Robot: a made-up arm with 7 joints. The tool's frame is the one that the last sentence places.
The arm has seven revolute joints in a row. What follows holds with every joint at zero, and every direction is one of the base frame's. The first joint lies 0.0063 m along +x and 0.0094 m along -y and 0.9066 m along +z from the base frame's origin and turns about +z. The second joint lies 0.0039 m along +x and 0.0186 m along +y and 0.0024 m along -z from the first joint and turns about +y. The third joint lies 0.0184 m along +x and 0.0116 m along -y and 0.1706 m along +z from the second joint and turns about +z. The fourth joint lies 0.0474 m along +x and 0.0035 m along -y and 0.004 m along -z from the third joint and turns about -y. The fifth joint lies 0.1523 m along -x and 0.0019 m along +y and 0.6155 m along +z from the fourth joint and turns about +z. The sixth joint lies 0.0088 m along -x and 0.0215 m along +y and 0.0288 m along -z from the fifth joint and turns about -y. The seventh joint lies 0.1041 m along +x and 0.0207 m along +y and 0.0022 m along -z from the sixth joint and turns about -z. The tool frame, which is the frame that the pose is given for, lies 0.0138 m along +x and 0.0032 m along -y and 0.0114 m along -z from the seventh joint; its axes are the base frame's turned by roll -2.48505, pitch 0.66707 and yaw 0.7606 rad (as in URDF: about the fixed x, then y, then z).
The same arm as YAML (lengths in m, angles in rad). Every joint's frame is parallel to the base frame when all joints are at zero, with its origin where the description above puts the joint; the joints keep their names.
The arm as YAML. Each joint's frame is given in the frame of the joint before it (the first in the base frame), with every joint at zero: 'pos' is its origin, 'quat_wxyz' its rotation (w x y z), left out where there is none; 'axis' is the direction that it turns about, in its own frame. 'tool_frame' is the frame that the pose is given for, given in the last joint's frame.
length_unit: m
angle_unit: rad
joints:
  - joint: joint 1
    pos: [0.0063, -0.0094, 0.9066]
    axis: [0.0, 0.0, 1.0]
  - joint: joint 2
    pos: [0.0039, 0.0186, -0.0024]
    axis: [0.0, 1.0, 0.0]
  - joint: joint 3
    pos: [0.0184, -0.0116, 0.1706]
    axis: [0.0, 0.0, 1.0]
  - joint: joint 4
    pos: [0.0474, -0.0035, -0.004]
    axis: [0.0, -1.0, 0.0]
  - joint: joint 5
    pos: [-0.1523, 0.0019, 0.6155]
    axis: [0.0, 0.0, 1.0]
  - joint: joint 6
    pos: [-0.0088, 0.0215, -0.0288]
    axis: [0.0, -1.0, 0.0]
  - joint: joint 7
    pos: [0.1041, 0.0207, -0.0022]
    axis: [0.0, 0.0, -1.0]
tool_frame:
  pos: [0.0138, -0.0032, -0.0114]
  quat_wxyz: [0.167838, -0.869711, -0.234003, 0.400844]

